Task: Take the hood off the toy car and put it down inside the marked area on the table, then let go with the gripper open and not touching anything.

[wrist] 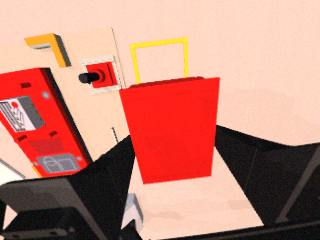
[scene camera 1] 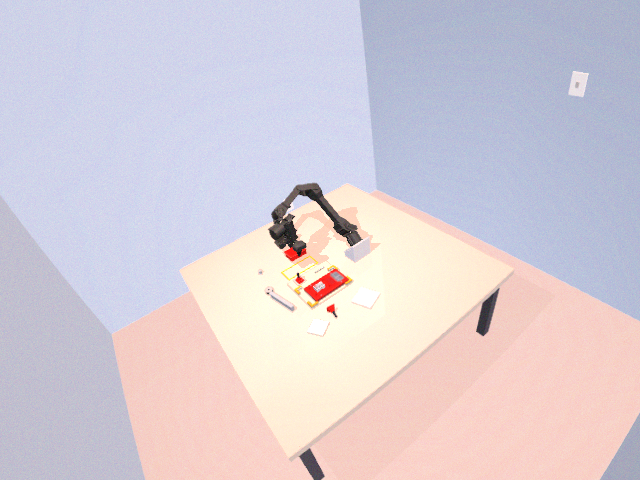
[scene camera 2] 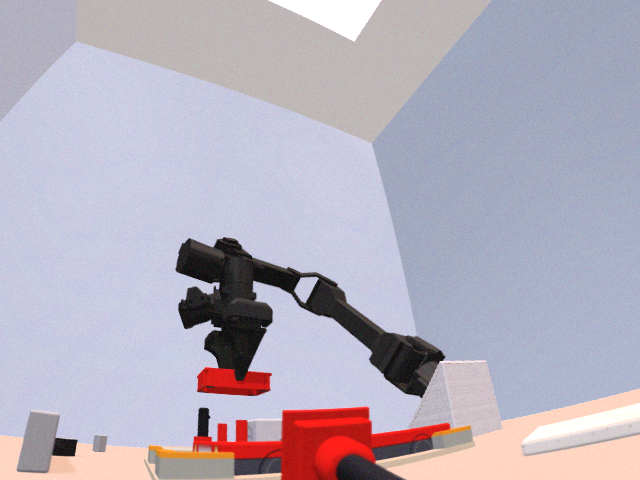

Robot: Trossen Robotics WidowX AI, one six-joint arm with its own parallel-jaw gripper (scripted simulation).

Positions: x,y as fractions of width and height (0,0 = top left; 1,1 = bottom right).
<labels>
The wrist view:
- gripper: 0.54,0.55
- hood: 0.54,0.51, held by the gripper
</labels>
